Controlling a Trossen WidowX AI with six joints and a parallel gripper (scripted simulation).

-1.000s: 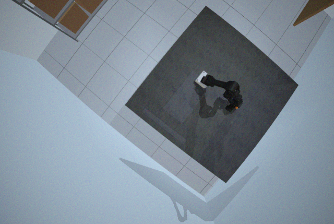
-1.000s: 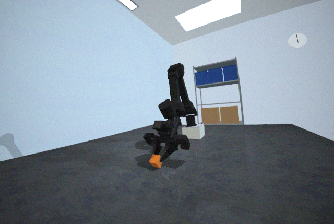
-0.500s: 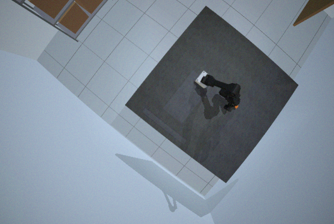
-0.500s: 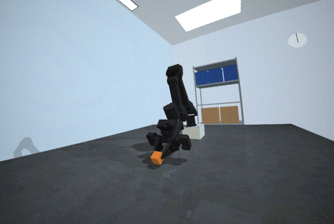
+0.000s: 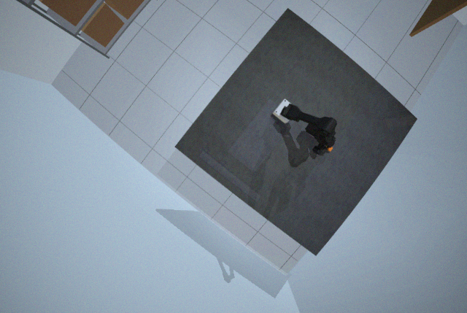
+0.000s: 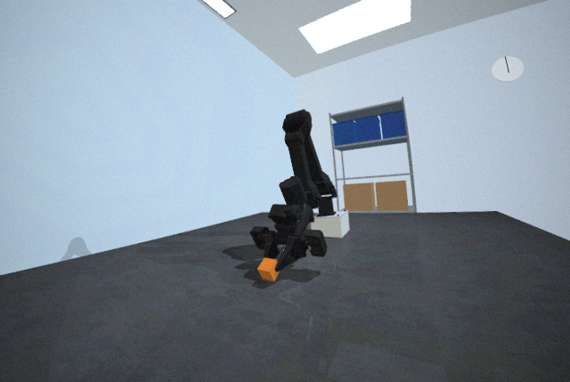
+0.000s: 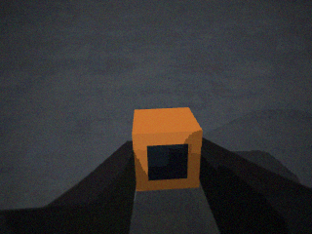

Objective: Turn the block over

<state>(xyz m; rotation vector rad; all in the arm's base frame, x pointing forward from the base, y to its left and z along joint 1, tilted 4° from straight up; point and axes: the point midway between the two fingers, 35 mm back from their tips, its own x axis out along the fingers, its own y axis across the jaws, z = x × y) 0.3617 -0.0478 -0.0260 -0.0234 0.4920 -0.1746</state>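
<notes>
Now: the orange block 1 cm behind my gripper tip.
</notes>
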